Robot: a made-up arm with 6 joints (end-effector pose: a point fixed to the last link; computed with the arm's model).
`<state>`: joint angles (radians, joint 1 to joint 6).
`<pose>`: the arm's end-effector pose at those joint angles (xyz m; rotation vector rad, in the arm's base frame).
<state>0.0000 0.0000 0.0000 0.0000 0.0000 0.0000</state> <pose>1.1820 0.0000 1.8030 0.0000 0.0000 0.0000</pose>
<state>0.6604 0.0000 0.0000 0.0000 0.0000 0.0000</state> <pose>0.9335 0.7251 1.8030 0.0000 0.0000 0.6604</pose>
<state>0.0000 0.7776 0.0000 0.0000 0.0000 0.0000</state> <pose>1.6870 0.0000 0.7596 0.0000 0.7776 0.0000</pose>
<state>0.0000 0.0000 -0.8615 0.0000 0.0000 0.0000</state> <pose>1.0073 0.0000 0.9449 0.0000 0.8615 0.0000</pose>
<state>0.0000 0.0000 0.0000 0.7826 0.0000 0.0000</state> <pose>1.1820 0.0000 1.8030 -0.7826 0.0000 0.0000</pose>
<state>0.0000 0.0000 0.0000 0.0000 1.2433 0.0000</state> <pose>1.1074 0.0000 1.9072 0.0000 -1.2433 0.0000</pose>
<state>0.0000 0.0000 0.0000 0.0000 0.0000 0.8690</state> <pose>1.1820 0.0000 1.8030 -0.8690 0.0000 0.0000</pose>
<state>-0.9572 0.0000 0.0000 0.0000 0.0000 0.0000</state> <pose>0.6806 -0.9664 1.8030 0.0000 0.0000 -0.9572</pose>
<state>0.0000 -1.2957 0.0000 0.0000 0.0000 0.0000</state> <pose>-0.6569 0.0000 1.9567 0.0000 -1.2957 0.0000</pose>
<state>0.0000 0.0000 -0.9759 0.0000 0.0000 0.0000</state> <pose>0.9311 0.0000 0.8523 0.0000 0.9759 0.0000</pose>
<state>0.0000 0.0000 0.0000 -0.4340 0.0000 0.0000</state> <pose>1.1820 0.0000 1.8030 0.4340 0.0000 0.0000</pose>
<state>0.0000 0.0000 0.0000 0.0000 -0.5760 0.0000</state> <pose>1.1642 0.0000 1.7431 0.0000 0.5760 0.0000</pose>
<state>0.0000 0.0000 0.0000 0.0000 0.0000 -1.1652</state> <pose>1.1820 0.0000 1.8030 1.1652 0.0000 0.0000</pose>
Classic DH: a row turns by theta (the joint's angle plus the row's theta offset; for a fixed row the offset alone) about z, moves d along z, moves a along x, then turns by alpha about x. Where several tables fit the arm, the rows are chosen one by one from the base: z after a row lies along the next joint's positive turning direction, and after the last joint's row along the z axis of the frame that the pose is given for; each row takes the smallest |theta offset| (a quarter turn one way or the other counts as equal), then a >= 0, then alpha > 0; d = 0 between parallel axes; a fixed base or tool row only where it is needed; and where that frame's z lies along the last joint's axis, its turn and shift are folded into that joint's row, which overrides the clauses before.
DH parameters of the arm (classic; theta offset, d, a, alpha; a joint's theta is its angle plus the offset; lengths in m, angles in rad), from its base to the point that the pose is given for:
joint 1: 0 0.665 0.161 -1.5708
joint 2: -1.5708 0 0.899 3.1416
joint 3: 0 0 0.239 -1.5708
joint 4: 0 -0.911 0 1.5708
joint 5: 0 0 0 -1.5708
joint 6: 1.5708 -0.11 0 1.5708
tool (fixed): -1.5708 0 0 0

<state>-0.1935 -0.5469 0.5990 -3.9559 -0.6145 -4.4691</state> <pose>-0.1574 -0.0162 2.4612 1.6418 -1.4926 1.3278</pose>
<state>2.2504 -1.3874 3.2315 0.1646 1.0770 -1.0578</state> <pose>0.2892 -0.3831 -0.1612 -0.1500 1.3653 1.7935</pose>
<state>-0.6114 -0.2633 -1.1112 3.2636 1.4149 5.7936</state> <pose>0.5159 -0.3778 0.9238 -0.8877 0.9335 2.1642</pose>
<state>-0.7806 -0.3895 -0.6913 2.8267 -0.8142 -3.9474</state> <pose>0.5902 -0.6194 1.5043 0.7792 -0.9362 -0.6379</pose>
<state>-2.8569 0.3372 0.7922 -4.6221 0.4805 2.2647</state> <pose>-1.1963 -0.4029 2.1672 0.6758 -2.1746 -0.9695</pose>
